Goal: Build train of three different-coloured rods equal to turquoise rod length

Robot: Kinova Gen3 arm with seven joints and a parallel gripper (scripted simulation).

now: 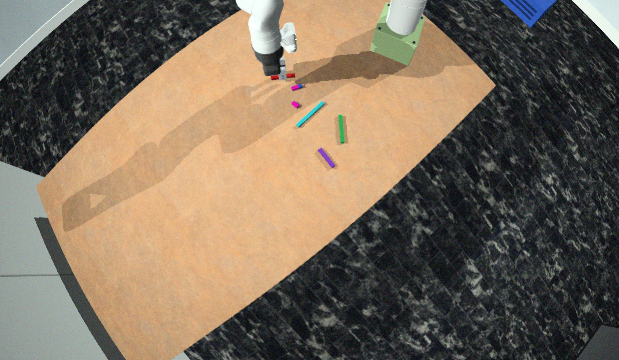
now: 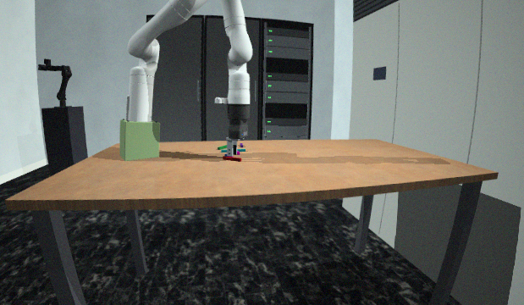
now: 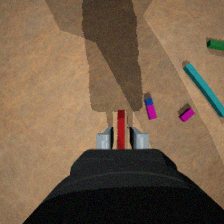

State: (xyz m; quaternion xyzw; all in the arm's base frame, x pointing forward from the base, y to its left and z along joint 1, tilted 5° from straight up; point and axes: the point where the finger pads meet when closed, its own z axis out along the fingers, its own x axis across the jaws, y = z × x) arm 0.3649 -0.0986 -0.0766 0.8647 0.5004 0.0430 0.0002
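Right now the red rod is 3 cm below my hand. Round my hand: turquoise rod (15 cm to the left, 3 cm below, 1 cm ahead); blue rod (6 cm to the left, 3 cm below, 2 cm behind); green rod (23 cm to the left, 3 cm below, 3 cm behind).
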